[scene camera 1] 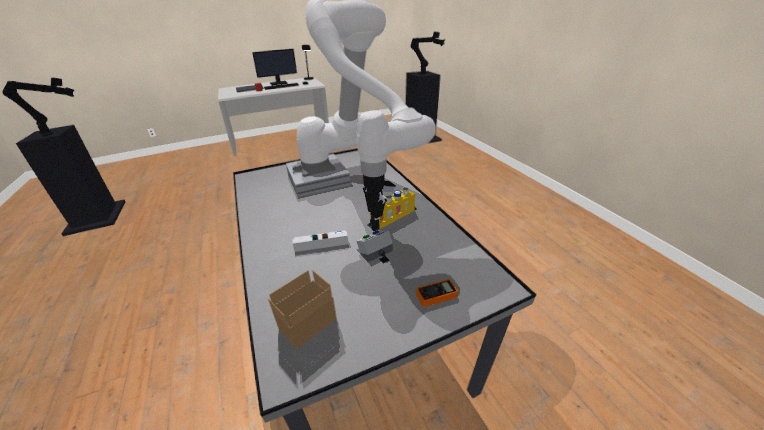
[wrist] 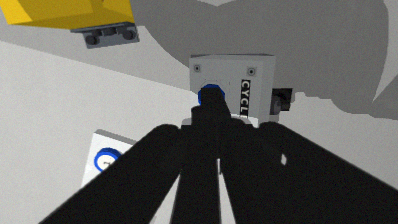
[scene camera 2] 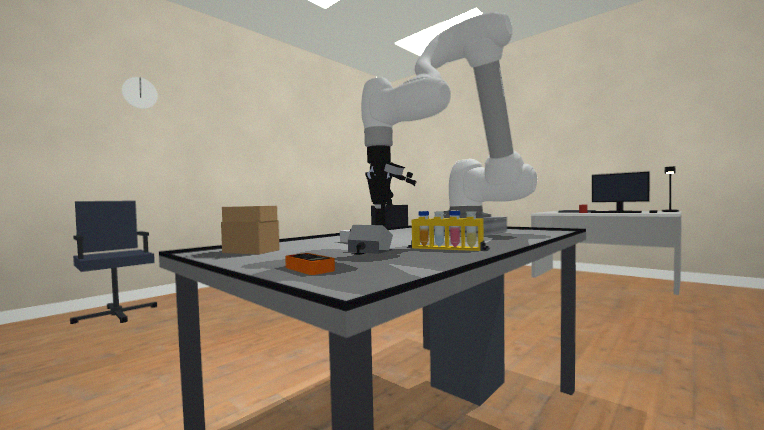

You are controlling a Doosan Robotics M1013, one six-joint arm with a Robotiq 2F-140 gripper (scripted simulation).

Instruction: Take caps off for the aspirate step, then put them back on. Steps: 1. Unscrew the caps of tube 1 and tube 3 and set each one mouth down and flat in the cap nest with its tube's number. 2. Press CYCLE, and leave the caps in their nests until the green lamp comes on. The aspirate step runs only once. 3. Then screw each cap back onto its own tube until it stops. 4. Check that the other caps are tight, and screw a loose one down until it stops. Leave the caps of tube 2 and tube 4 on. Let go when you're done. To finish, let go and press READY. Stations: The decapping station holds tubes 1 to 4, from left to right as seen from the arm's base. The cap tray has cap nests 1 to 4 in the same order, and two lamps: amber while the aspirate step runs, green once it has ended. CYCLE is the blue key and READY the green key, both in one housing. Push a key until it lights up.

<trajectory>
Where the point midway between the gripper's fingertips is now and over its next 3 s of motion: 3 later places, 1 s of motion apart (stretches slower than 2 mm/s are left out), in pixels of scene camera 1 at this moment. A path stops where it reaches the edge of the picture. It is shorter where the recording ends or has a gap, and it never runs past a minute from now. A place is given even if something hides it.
My gripper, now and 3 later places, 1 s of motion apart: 375, 229; 375, 230; 375, 231; 361, 223
</trajectory>
